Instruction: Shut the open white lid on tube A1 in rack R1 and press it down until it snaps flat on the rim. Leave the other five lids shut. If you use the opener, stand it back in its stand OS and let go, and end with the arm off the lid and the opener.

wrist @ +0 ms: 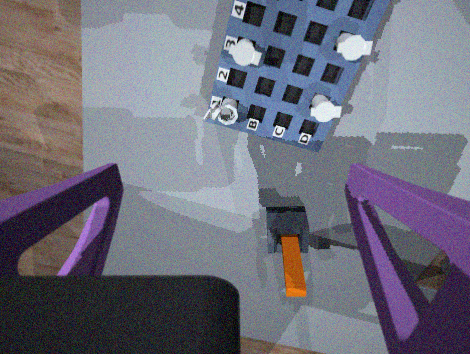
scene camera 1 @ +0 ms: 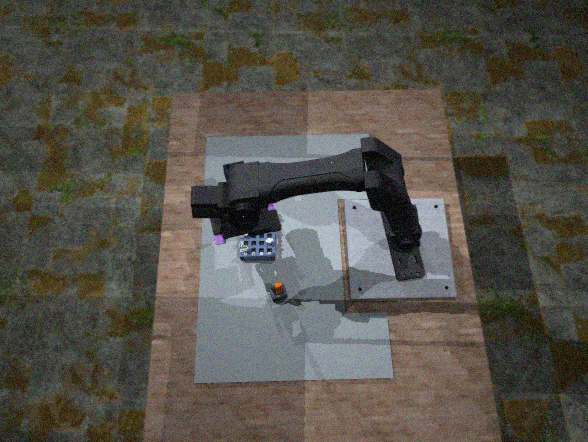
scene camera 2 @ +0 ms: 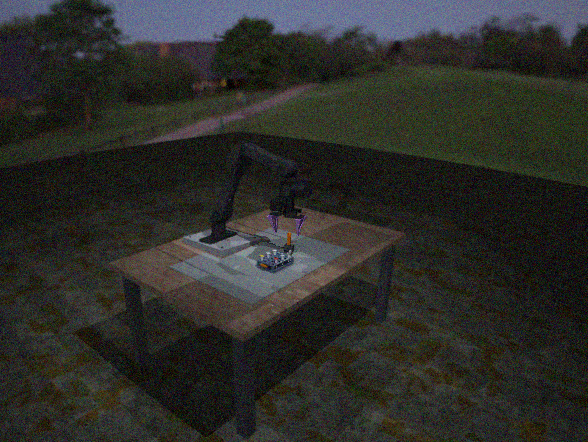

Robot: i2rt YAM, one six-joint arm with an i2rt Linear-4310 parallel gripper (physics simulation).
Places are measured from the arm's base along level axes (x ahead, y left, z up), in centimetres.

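Pixels of known places: gripper, fingertip midpoint: (wrist: 234, 176) (scene camera 1: 245, 233) (scene camera 2: 286, 234); arm's base, link origin: (scene camera 1: 401, 240) (scene camera 2: 218, 237).
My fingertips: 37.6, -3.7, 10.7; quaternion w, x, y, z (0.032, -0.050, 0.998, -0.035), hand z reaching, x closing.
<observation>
For each thing: its top centre in the pictures, then the offset to it from my fingertips, as dx, dy, dz. "spot": a spot on its surface instead. Level surfaces: height alone.
- blue rack R1, top centre: (wrist: 304, 48) (scene camera 1: 257, 225) (scene camera 2: 274, 250) -2.8, -4.3, -6.4
- wrist view tube A1, surface spot: (wrist: 228, 113) spot: +0.8, +0.6, -8.7
- open lid, top centre: (wrist: 214, 115) +1.6, +0.1, -6.8
- orange-handled opener, top centre: (wrist: 294, 292) (scene camera 1: 277, 285) (scene camera 2: 289, 233) -5.4, +11.9, -4.3
- grey mat, surface height: dz -12.8
- wooden table, surface height: dz -13.1
- yellow lid, top centre: (scene camera 2: 262, 255) -6.3, -8.2, -7.9
- red lid, top centre: (scene camera 2: 276, 258) -0.3, -7.2, -7.9
The blue rack R1 (scene camera 1: 257, 258) (scene camera 2: 275, 268) (wrist: 345, 82) stands on the mat. In the wrist view tube A1 (wrist: 228, 113) is at its near left corner, its rim uncovered; the open lid (wrist: 212, 111) sticks out to the left of the tube. Three white lids show over other tubes: one lid (wrist: 245, 52) by label 3, and two lids (wrist: 354, 46) (wrist: 326, 110) in column D. The orange-handled opener (scene camera 1: 278, 288) (scene camera 2: 289, 239) (wrist: 293, 265) stands in its dark stand OS (scene camera 2: 290, 248) (wrist: 286, 220). My gripper (scene camera 1: 245, 223) (scene camera 2: 287, 233) (wrist: 234, 176) is open and empty, high above the mat.
A grey mat (scene camera 1: 250, 350) (scene camera 2: 240, 292) lies on the wooden table (scene camera 1: 430, 375) (scene camera 2: 200, 310). The arm's pale base plate (scene camera 1: 435, 225) (scene camera 2: 225, 250) is at the right in scene camera 1. A yellow lid (scene camera 2: 262, 256) and a red lid (scene camera 2: 276, 258) show small on the rack.
</observation>
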